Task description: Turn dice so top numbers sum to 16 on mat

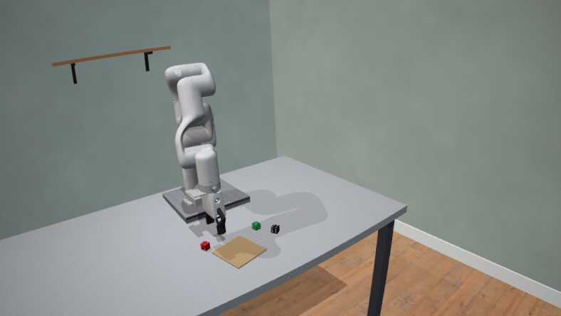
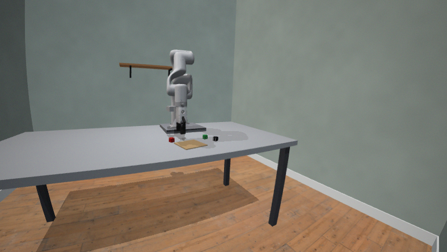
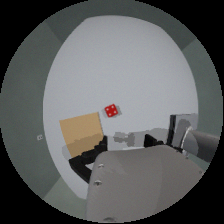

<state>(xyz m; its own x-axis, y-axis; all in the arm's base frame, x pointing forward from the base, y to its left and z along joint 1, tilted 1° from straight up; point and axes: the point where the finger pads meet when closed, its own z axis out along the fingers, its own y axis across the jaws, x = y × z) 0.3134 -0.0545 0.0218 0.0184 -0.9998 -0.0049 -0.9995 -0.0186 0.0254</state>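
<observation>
Now: the green die 150 mm to the left of my hand, 40 mm below it and 30 mm ahead of it. From my hand the other things lie so: black die (200 mm to the left, 100 mm ahead, 40 mm below); tan mat (120 mm ahead, 50 mm below, 20 mm to the left); red die (70 mm to the right, 40 mm below, 40 mm ahead).
</observation>
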